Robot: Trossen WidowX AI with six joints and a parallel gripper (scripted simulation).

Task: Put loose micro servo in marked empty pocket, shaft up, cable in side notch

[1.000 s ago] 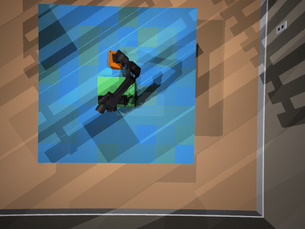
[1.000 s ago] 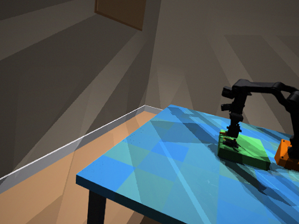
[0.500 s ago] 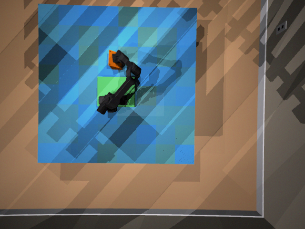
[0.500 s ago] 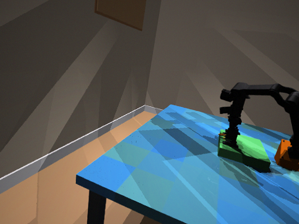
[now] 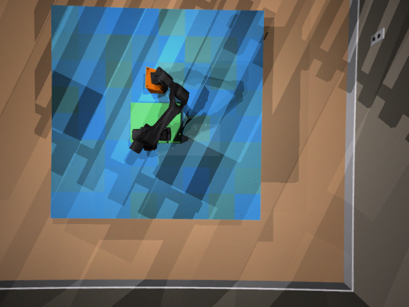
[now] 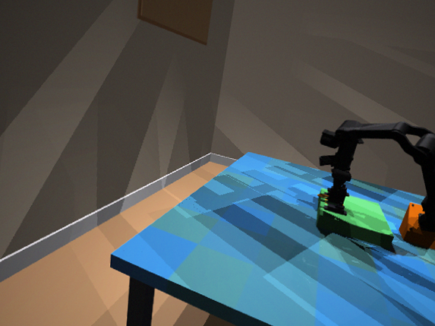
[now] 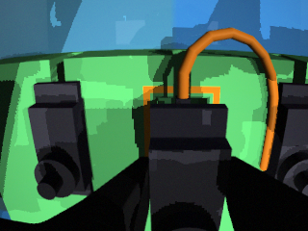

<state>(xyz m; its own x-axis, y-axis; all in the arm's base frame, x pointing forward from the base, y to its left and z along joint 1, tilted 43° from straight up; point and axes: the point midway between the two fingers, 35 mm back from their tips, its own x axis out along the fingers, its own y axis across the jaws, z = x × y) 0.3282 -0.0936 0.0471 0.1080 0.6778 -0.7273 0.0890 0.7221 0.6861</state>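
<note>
The green deck is 12 cm behind my gripper tip, 1 cm to the left of it and 8 cm below it.
</note>
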